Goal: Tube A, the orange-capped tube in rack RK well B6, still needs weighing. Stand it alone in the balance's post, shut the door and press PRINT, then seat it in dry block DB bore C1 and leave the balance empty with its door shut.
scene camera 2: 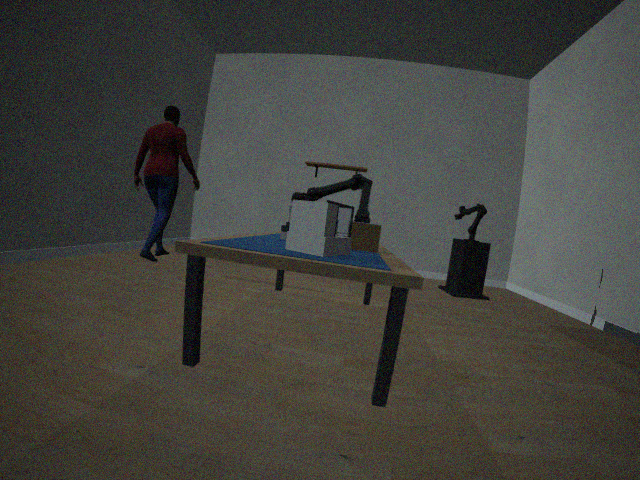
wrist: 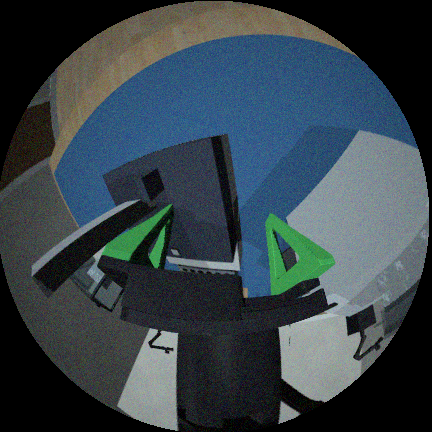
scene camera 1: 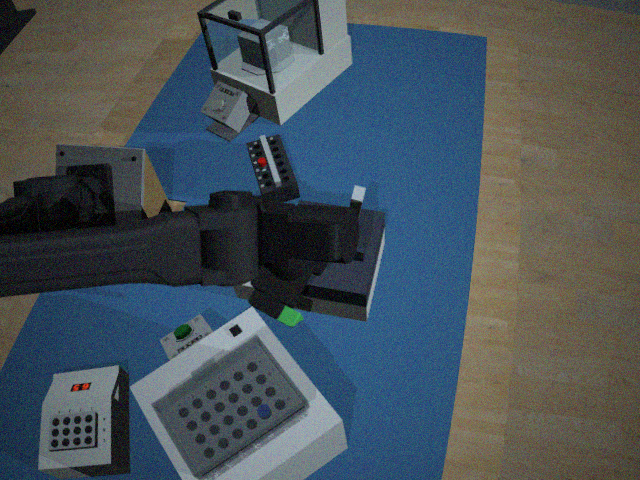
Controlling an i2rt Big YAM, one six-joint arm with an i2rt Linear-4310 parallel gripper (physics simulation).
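Places are measured from the arm's base along level axes (x back, y right, z up), in metres.
Where they show: gripper, between the fingertips: [wrist: 222, 213] [scene camera 1: 316, 287]; arm's base, origin of its link: [scene camera 2: 364, 234] [scene camera 1: 93, 200].
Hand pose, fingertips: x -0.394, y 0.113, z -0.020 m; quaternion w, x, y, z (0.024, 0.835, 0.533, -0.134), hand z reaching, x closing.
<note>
Things, the pixels of their top centre, and the offset from my fingertips. "spot": a spot on its surface instead.
- balance, centre of its top: [wrist: 86, 296] [scene camera 2: 330, 201] dx +0.176, dy -0.499, dz +0.155 m
- holed grey strip, a spot on its surface: [wrist: 207, 270] spot: dx +0.156, dy -0.079, dz -0.037 m
- white block with a red display, centre of its top: [scene camera 1: 72, 411] dx +0.299, dy +0.230, dz +0.002 m
- dark-topped box, centre of its top: [wrist: 162, 255] [scene camera 1: 304, 231] dx +0.024, dy -0.067, dz +0.034 m
- raised lever, centre of its top: [wrist: 49, 293] [scene camera 1: 350, 191] dx -0.045, dy -0.060, dz +0.133 m
- large white 24-hole unit, centre of its top: [scene camera 1: 195, 357] dx +0.094, dy +0.169, dz +0.122 m
- black rack, a spot on its surface: [scene camera 1: 289, 191] spot: dx +0.081, dy -0.204, dz -0.045 m
- green-button box, centre of its top: [scene camera 1: 181, 329] dx +0.172, dy +0.089, dz +0.007 m
- grey console, centre of its top: [scene camera 1: 216, 100] dx +0.247, dy -0.376, dz +0.007 m
The balance [scene camera 1: 315, 77] [scene camera 2: 306, 227] [wrist: 107, 294] stands at the far end of the mat with a glass case; I cannot tell its door state. No orange cap shows. A holed grey strip [wrist: 207, 270], perhaps the edge of rack RK, shows below the dark-topped box in the wrist view; the arm hides that area in scene camera 1. The likely dry block DB, a white block with a red display [scene camera 1: 80, 413], stands at the lower left. My gripper [wrist: 222, 213] is open and empty, its green fingers wide apart above the dark-topped box. One green fingertip [scene camera 1: 289, 316] shows in scene camera 1.
The dark-topped box [scene camera 1: 346, 279] [wrist: 190, 200] has a raised lever [scene camera 1: 356, 206] [wrist: 85, 242] beside my gripper. A large white 24-hole unit [scene camera 1: 310, 439] [wrist: 360, 200] holds a blue cap. A black rack [scene camera 1: 289, 191] holds a red cap. A green-button box [scene camera 1: 183, 333] and grey console [scene camera 1: 222, 105] stand nearby.
</note>
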